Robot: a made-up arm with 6 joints. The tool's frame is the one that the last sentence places.
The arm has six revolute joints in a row. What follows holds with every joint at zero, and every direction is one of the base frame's.
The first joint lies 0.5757 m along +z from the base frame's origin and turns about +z.
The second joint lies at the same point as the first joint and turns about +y.
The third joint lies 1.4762 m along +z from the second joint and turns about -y.
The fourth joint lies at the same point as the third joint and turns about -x.
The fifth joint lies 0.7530 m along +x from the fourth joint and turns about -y.
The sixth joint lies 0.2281 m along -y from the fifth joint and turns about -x.
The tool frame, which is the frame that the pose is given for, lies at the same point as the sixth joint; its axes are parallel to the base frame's.
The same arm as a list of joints. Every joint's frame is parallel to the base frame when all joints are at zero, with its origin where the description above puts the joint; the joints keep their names.
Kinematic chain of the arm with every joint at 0, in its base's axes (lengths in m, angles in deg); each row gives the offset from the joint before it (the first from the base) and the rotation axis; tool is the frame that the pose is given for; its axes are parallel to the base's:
joint 1: xyz 0.0000 0.0000 0.5757 axis +z
joint 2: xyz 0.0000 0.0000 0.0000 axis +y
joint 3: xyz 0.0000 0.0000 1.4762 axis -y
joint 4: xyz 0.0000 0.0000 0.0000 axis -x
joint 5: xyz 0.7530 0.0000 0.0000 axis -y
joint 6: xyz 0.0000 -0.2281 0.0000 axis -x
tool: xyz 0.0000 0.0000 0.0000

